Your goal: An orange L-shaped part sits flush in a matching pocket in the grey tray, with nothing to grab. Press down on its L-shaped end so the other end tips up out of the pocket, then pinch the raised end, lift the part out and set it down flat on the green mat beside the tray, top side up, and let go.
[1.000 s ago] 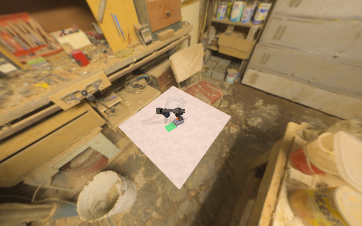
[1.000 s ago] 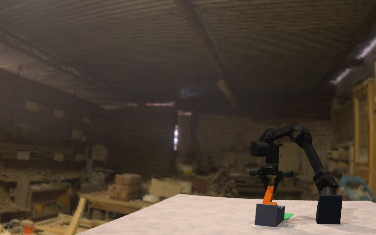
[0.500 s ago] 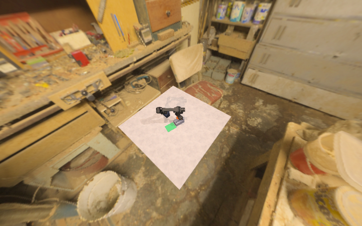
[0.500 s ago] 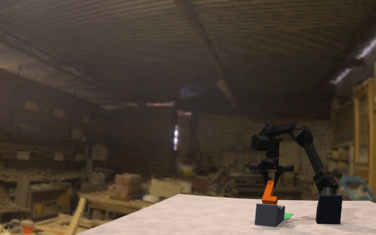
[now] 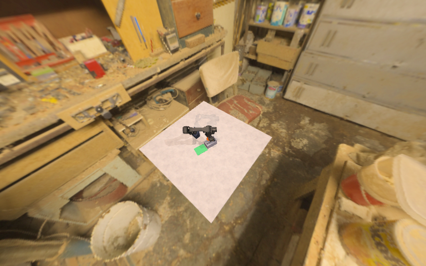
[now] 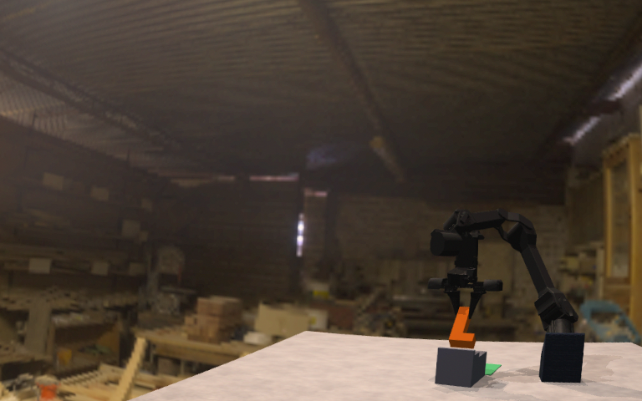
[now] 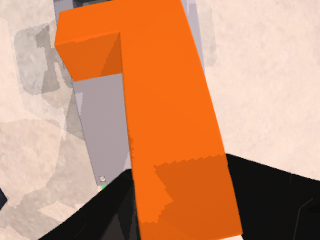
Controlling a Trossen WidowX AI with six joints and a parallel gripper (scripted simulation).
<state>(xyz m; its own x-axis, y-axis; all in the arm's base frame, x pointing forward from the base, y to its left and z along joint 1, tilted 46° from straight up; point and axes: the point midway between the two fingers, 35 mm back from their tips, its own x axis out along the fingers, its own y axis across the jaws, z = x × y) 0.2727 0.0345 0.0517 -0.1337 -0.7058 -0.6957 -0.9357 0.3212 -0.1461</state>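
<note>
Right now the green mat is 6 cm behind my gripper tip, 12 cm to the right of it and 17 cm below it. Round my gripper tip: orange L-shaped part (4 cm to the left, 3 cm below).
</note>
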